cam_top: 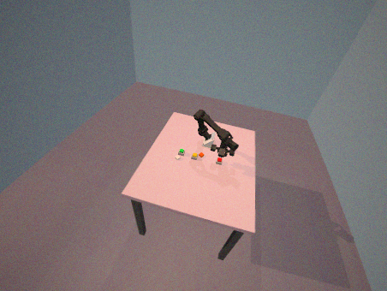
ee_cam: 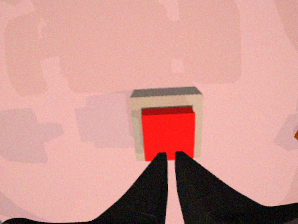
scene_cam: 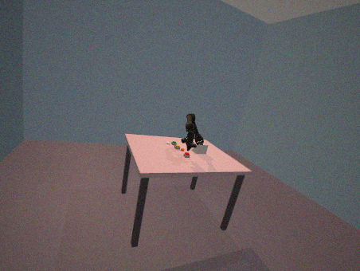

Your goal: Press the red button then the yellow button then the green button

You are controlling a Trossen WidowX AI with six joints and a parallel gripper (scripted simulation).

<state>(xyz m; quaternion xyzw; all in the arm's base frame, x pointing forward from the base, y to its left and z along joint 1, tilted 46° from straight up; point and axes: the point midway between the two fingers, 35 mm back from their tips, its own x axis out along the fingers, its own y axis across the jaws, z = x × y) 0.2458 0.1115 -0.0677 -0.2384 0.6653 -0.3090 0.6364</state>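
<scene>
My gripper tip is 3 cm above the red button. The rest, counted from my gripper tip: green button: 1 cm behind, 32 cm to the right, 3 cm below; then yellow button: 21 cm to the right, 3 cm below; then orange block: 4 cm behind, 16 cm to the right, 5 cm below.
</scene>
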